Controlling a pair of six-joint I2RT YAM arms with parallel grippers.
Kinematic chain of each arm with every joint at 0, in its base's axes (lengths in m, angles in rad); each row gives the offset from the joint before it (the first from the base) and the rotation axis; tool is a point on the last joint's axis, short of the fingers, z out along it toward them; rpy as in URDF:
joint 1: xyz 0 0 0.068 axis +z
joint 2: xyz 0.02 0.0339 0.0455 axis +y
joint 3: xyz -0.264 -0.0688 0 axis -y
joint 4: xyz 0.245 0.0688 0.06 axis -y
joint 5: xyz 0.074 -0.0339 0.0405 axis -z
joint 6: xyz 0.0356 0 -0.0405 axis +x
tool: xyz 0 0 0 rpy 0 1.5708 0
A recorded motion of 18 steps. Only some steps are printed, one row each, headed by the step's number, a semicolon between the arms.
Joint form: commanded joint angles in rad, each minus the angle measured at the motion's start. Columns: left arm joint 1, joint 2, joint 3, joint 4, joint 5, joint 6; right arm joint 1, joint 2, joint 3, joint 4, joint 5, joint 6.
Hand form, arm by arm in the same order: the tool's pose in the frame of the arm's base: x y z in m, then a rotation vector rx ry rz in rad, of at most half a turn. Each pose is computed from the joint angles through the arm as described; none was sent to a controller.
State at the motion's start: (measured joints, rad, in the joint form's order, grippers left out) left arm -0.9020 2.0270 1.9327 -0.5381 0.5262 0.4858; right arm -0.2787 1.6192 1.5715 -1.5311 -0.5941 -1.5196
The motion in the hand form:
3: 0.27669 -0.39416 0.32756 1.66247 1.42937 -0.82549; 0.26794 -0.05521 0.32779 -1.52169 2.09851 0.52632
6: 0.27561 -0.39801 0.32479 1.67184 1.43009 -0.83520; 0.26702 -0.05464 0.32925 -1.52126 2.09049 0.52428
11: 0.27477 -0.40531 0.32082 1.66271 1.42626 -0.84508; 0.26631 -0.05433 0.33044 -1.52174 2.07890 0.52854
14: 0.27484 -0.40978 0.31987 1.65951 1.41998 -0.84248; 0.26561 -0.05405 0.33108 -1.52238 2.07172 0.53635
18: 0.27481 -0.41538 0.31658 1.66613 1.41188 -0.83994; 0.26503 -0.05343 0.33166 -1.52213 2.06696 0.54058
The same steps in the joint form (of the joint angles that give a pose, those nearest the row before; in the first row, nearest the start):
3: -0.0184 0.0441 0.0650 0.0058 0.0192 0.0242; -0.0018 -0.0244 -0.0051 -0.0132 -0.0413 -0.0163
6: -0.0247 0.0567 0.0751 0.0014 0.0236 0.0229; -0.0013 -0.0291 -0.0044 -0.0137 -0.0464 -0.0176
11: -0.0353 0.0749 0.0821 0.0275 0.0201 0.0063; -0.0019 -0.0310 -0.0023 -0.0183 -0.0554 -0.0239
14: -0.0409 0.0890 0.0974 0.0349 0.0140 0.0036; -0.0023 -0.0315 -0.0009 -0.0252 -0.0624 -0.0297
18: -0.0478 0.1089 0.1150 0.0380 0.0104 0.0080; -0.0012 -0.0334 -0.0008 -0.0281 -0.0670 -0.0310

